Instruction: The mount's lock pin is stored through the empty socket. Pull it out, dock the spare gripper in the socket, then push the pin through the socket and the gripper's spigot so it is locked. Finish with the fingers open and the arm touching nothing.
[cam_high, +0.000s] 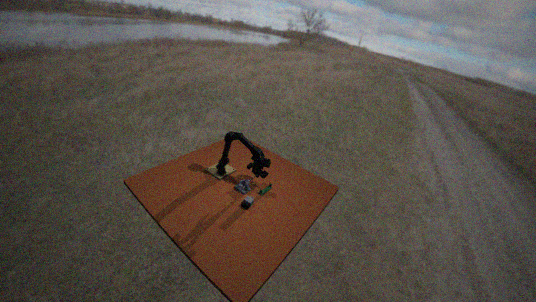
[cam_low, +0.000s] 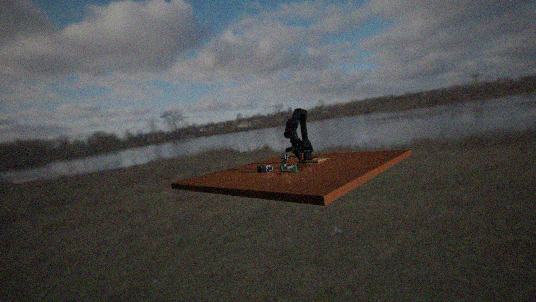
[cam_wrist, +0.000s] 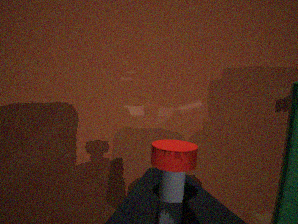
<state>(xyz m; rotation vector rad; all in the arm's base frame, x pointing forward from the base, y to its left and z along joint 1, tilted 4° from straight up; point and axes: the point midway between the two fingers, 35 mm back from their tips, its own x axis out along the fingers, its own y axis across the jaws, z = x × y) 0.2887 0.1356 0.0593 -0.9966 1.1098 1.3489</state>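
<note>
Now: gripper tip 11 cm short of the green cradle, 4 cm above it and 2 cm to the left of it. From my gripper tip the other things lie so: spare gripper (23 cm to the right, 12 cm ahead, 4 cm below); mount (14 cm to the right, 1 cm below, 1 cm behind).
</note>
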